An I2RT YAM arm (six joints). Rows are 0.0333 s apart.
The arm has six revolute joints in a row. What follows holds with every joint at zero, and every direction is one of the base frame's. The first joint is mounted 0.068 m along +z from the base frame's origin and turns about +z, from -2.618 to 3.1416 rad. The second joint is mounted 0.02 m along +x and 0.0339 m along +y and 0.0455 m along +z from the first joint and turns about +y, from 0 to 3.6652 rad. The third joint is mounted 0.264 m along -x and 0.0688 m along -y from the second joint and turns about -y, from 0 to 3.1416 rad. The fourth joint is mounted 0.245 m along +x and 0.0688 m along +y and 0.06 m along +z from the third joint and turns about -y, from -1.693 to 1.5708 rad. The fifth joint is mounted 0.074 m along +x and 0.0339 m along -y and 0.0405 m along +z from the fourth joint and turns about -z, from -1.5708 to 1.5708 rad. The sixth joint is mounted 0.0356 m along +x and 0.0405 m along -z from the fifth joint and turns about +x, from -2.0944 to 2.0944 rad. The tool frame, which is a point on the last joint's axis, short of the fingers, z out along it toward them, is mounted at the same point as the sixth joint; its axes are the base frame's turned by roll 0, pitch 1.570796 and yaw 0 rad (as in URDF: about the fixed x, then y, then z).
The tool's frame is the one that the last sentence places.
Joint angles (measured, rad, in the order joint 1, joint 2, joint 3, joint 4, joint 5, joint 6), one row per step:
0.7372 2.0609 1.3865 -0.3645 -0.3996 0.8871
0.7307 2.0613 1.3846 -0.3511 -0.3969 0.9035
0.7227 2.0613 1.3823 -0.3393 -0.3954 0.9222
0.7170 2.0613 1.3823 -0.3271 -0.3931 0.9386
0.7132 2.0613 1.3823 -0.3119 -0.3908 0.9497
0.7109 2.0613 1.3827 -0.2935 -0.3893 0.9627
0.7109 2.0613 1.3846 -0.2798 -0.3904 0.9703
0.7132 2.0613 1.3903 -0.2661 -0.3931 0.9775
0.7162 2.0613 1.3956 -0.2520 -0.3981 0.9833
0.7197 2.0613 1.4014 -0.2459 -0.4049 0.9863
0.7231 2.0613 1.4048 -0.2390 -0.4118 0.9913
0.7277 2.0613 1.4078 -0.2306 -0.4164 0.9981
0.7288 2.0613 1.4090 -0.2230 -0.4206 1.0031
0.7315 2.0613 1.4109 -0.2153 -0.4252 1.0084
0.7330 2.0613 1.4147 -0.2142 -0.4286 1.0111
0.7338 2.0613 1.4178 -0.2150 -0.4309 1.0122
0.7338 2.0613 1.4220 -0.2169 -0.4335 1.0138
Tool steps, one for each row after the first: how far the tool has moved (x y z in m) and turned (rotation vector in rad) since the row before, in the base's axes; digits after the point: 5 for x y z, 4 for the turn. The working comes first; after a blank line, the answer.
Tool pose at each row, in the base's axes (x y z in m, rotation vector in rad; the steps are taken from these numbers as rounded here):
0.30702 0.29747 0.14826 0.0576 2.9045 0.9775
0.30966 0.29599 0.14826 0.0882 2.8945 0.9848
0.31253 0.29389 0.14825 0.1242 2.8862 0.9923
0.31509 0.29278 0.14891 0.1528 2.8749 1.0012
0.31730 0.29243 0.14976 0.1697 2.8601 1.0120
0.31931 0.29279 0.15096 0.1854 2.8428 1.0271
0.32047 0.29383 0.15235 0.1901 2.8295 1.0421
0.32145 0.29612 0.15490 0.1887 2.8140 1.0622
0.32209 0.29863 0.15741 0.1832 2.7993 1.0847
0.32206 0.30095 0.15960 0.1749 2.7923 1.1027
0.32175 0.30297 0.16114 0.1700 2.7873 1.1200
0.32115 0.30536 0.16265 0.1666 2.7811 1.1362
0.32132 0.30635 0.16357 0.1665 2.7756 1.1489
0.32109 0.30795 0.16472 0.1642 2.7702 1.1630
0.32111 0.30901 0.16598 0.1622 2.7679 1.1713
0.32116 0.30964 0.16688 0.1606 2.7671 1.1760
0.32153 0.31008 0.16805 0.1606 2.7662 1.1809

0.00264 -0.00148 0.00000 0.0072 0.0001 -0.0209
0.00287 -0.00210 -0.00001 0.0072 0.0034 -0.0235
0.00256 -0.00111 0.00066 0.0085 -0.0004 -0.0198
0.00221 -0.00035 0.00085 0.0099 -0.0058 -0.0136
0.00201 0.00036 0.00120 0.0131 -0.0070 -0.0132
0.00116 0.00104 0.00139 0.0120 -0.0064 -0.0052
0.00098 0.00229 0.00255 0.0155 -0.0086 -0.0015
0.00064 0.00251 0.00251 0.0167 -0.0082 0.0017
-0.00003 0.00232 0.00219 0.0124 -0.0034 0.0055
-0.00031 0.00202 0.00154 0.0117 -0.0008 0.0041
-0.00060 0.00239 0.00151 0.0113 -0.0016 0.0026
0.00017 0.00099 0.00092 0.0091 -0.0010 0.0003
-0.00023 0.00160 0.00115 0.0099 -0.0011 0.0019
0.00002 0.00106 0.00126 0.0056 0.0000 0.0019
0.00005 0.00063 0.00090 0.0030 0.0003 0.0015
0.00037 0.00044 0.00117 0.0033 0.0007 0.0006

